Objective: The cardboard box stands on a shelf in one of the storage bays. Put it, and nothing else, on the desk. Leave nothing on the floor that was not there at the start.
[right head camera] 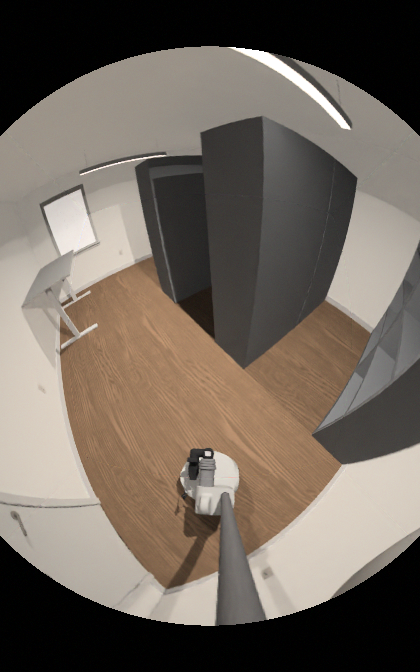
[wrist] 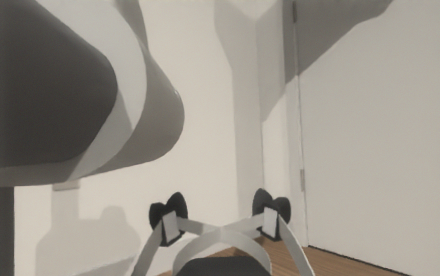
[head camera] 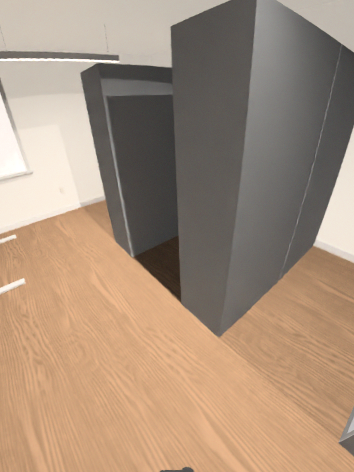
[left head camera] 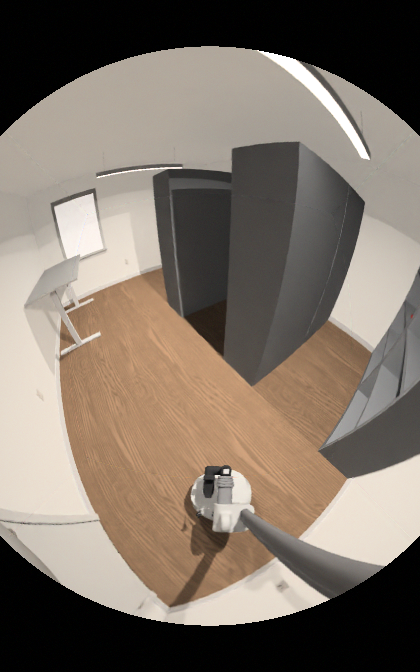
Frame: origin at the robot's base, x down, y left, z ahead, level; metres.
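Where they show: gripper, fingertip midpoint: [wrist: 219, 206].
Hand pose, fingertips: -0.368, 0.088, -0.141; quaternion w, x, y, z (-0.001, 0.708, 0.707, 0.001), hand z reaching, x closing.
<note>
After its pixels a point has its place, as x, y, z.
My gripper [wrist: 219, 206] {-0.368, 0.088, -0.141} is open in the wrist view, its two dark fingertips apart with wall and floor behind them. The desk [left head camera: 62, 276] [right head camera: 54, 276] has a light grey top and white legs and stands at the far left by the wall, below a window. Grey shelving [left head camera: 380, 452] [right head camera: 370, 442] with open compartments stands at the right edge of both side head views; a small red thing shows high in it in the left head view. Two tall dark storage units [head camera: 210, 175] {-1.211, -0.163, 1.142} [left head camera: 262, 225] [right head camera: 235, 215] stand ahead, a gap between them. The cardboard box does not show in these views.
Wood floor [head camera: 100, 350] {0.028, 0.644, 0.911} [left head camera: 165, 400] [right head camera: 150, 390] runs from my base [left head camera: 240, 492] [right head camera: 227, 472] towards the desk, left of the dark units. An aisle lies between the near dark unit and the grey shelving. A white door [wrist: 370, 150] {-0.385, 0.633, -0.857} and a wall are near the gripper.
</note>
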